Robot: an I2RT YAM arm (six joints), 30 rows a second.
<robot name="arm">
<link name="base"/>
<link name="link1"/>
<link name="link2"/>
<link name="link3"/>
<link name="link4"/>
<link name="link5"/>
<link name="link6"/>
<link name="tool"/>
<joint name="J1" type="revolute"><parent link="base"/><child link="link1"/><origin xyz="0 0 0.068"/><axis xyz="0 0 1"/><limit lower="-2.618" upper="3.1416"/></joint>
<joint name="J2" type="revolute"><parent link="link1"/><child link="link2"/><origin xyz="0.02 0.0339 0.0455"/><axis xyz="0 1 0"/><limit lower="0" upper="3.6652"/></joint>
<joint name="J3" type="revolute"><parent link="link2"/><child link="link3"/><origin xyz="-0.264 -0.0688 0"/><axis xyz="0 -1 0"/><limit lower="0" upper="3.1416"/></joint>
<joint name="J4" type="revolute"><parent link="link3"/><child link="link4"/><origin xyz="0.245 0.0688 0.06"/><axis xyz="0 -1 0"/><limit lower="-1.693" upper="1.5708"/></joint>
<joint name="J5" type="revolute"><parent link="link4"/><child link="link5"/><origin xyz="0.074 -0.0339 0.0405"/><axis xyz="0 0 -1"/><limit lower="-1.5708" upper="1.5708"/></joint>
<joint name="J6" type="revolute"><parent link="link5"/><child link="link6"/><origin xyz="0.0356 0 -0.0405"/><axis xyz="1 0 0"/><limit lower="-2.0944" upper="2.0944"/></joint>
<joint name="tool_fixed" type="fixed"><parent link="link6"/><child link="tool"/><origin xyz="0 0 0" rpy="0 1.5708 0"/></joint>
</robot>
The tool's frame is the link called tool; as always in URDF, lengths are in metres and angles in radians.
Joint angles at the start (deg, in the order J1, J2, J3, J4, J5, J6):
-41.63, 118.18, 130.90, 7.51, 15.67, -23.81
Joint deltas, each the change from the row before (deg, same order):
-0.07, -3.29, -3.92, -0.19, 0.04, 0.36
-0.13, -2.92, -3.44, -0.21, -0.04, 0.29
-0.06, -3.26, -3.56, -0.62, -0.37, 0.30
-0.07, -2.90, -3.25, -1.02, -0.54, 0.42
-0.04, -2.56, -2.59, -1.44, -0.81, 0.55
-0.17, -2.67, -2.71, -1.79, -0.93, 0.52
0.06, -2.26, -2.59, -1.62, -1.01, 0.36
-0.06, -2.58, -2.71, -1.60, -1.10, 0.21
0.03, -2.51, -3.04, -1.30, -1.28, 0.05
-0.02, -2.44, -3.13, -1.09, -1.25, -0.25
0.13, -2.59, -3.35, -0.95, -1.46, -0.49
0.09, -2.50, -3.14, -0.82, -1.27, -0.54
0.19, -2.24, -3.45, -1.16, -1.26, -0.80
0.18, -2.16, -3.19, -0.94, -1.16, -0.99
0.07, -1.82, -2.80, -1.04, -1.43, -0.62
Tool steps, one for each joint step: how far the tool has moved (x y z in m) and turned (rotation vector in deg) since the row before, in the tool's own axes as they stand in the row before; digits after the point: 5 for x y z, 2 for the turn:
-0.00483, -0.00574, -0.00959, -0.22, 0.76, 0.12
-0.00363, -0.00546, -0.00901, -0.20, 0.67, 0.05
-0.00458, -0.00558, -0.01099, -0.63, 0.69, 0.04
-0.00210, -0.00416, -0.01028, -0.94, 1.03, 0.04
-0.00201, -0.00338, -0.00974, -1.25, 1.03, 0.18
-0.00057, -0.00372, -0.01042, -1.36, 1.36, 0.05
0.00145, -0.00060, -0.00924, -1.69, 1.39, -0.05
0.00086, -0.00186, -0.01090, -1.58, 1.21, -0.14
0.00314, 0.00008, -0.01055, -1.86, 1.22, -0.27
0.00454, 0.00057, -0.01016, -1.78, 1.20, -0.53
0.00497, 0.00202, -0.01097, -2.10, 1.01, -0.71
0.00488, 0.00196, -0.01068, -1.80, 0.84, -0.69
0.00896, 0.00474, -0.00880, -2.24, 1.63, -1.00
0.00816, 0.00463, -0.00847, -2.01, 1.27, -1.12
0.00837, 0.00468, -0.00680, -2.19, 1.23, -0.71

